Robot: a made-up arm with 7 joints. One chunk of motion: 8 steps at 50 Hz.
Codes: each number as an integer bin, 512 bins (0 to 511) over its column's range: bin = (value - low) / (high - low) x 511, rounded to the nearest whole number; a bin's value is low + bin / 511 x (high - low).
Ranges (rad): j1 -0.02..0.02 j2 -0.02..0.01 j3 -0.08..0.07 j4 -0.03..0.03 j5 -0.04..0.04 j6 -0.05..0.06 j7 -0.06..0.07
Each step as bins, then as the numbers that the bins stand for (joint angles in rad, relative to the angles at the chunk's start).
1 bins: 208 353 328 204 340 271 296
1 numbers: -0.0037 0.0007 0.0163 -0.0060 0.0132 0.0083 0.0153
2 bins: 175 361 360 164 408 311 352
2 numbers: -0.0063 0.0012 0.0257 -0.0107 0.0239 0.0169 0.0295
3 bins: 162 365 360 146 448 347 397
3 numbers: -0.0073 0.0014 0.0257 -0.0129 0.0301 0.0247 0.0410
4 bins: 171 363 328 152 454 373 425
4 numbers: -0.0066 0.0013 0.0163 -0.0122 0.0311 0.0303 0.0481
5 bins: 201 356 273 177 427 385 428
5 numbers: -0.0043 0.0009 0.0001 -0.0092 0.0268 0.0329 0.0489
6 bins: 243 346 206 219 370 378 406
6 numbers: -0.0010 0.0003 -0.0195 -0.0043 0.0179 0.0314 0.0433
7 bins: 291 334 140 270 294 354 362
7 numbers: 0.0028 -0.0004 -0.0389 0.0017 0.0060 0.0262 0.0321
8 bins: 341 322 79 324 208 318 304
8 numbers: 0.0067 -0.0011 -0.0568 0.0080 -0.0074 0.0185 0.0173
